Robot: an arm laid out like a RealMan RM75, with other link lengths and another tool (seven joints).
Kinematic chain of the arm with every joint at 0, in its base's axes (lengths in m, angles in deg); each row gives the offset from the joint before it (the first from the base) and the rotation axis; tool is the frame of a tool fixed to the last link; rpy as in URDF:
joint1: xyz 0 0 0.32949 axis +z
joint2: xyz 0 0 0 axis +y
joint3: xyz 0 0 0.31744 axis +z
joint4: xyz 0 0 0 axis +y
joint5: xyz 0 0 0.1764 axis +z
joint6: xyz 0 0 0 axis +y
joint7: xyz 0 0 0.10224 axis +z
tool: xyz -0.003 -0.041 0.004 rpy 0 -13.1 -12.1
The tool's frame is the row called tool.
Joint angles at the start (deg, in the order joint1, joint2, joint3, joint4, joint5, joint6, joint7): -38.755 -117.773 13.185 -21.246 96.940 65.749 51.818
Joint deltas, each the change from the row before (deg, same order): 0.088 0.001 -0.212 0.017 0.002 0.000 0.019; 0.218 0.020 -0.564 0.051 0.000 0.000 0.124; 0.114 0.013 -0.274 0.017 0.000 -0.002 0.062; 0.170 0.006 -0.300 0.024 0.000 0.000 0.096; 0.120 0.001 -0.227 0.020 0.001 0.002 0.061; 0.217 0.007 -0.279 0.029 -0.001 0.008 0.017; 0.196 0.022 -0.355 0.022 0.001 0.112 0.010; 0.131 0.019 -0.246 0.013 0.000 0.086 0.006; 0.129 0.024 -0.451 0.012 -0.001 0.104 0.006; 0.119 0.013 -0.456 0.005 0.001 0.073 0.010; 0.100 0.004 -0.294 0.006 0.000 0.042 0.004
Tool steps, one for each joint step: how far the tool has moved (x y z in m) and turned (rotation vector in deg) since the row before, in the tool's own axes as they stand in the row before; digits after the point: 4 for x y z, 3 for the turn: -0.0005 -0.0002 -0.0003 0.173 -0.137 -0.128; -0.0012 -0.0006 -0.0009 0.489 -0.368 -0.244; -0.0006 -0.0003 -0.0005 0.233 -0.187 -0.124; -0.0008 -0.0001 -0.0007 0.259 -0.239 -0.135; -0.0006 -0.0001 -0.0005 0.194 -0.171 -0.109; -0.0011 0.0001 -0.0010 0.229 -0.271 -0.221; -0.0010 -0.0004 -0.0009 0.356 -0.201 -0.265; -0.0007 -0.0003 -0.0006 0.253 -0.131 -0.181; -0.0007 -0.0008 -0.0006 0.430 -0.177 -0.289; -0.0007 -0.0007 -0.0005 0.409 -0.185 -0.290; -0.0005 -0.0004 -0.0004 0.258 -0.143 -0.201
